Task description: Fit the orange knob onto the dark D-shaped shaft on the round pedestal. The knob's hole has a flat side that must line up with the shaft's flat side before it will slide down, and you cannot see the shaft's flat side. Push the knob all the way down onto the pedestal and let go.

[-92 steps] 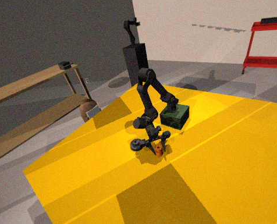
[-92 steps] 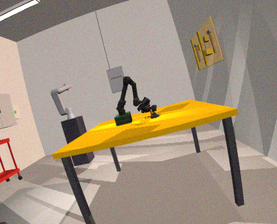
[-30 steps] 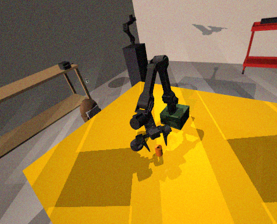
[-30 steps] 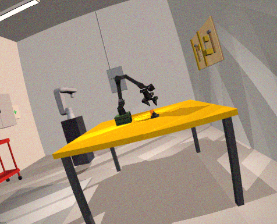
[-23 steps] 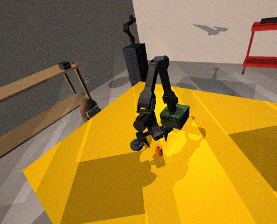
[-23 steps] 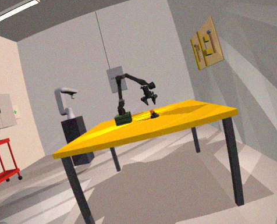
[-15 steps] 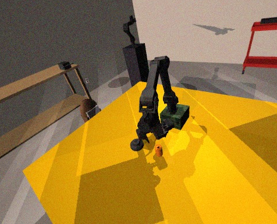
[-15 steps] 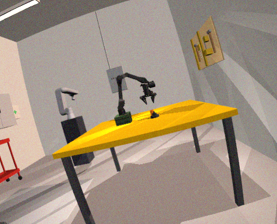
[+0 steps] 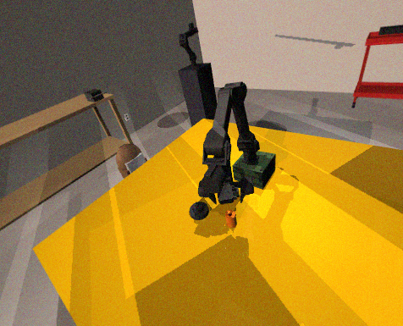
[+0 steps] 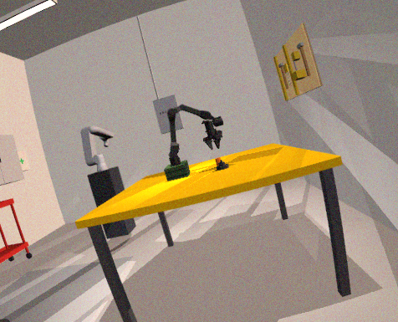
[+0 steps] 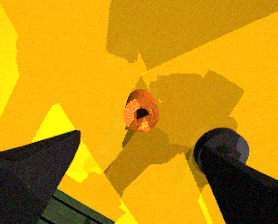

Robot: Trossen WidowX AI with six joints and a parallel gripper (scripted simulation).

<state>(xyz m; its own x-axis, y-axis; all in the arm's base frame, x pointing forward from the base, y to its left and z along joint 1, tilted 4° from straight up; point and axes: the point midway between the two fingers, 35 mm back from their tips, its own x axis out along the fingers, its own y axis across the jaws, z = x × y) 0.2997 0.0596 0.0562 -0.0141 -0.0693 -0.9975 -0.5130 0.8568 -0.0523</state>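
Right now my gripper tip is 100 mm above the orange knob. The rest, counted from my gripper tip: pedestal (20 mm ahead, 150 mm to the right, 100 mm below).
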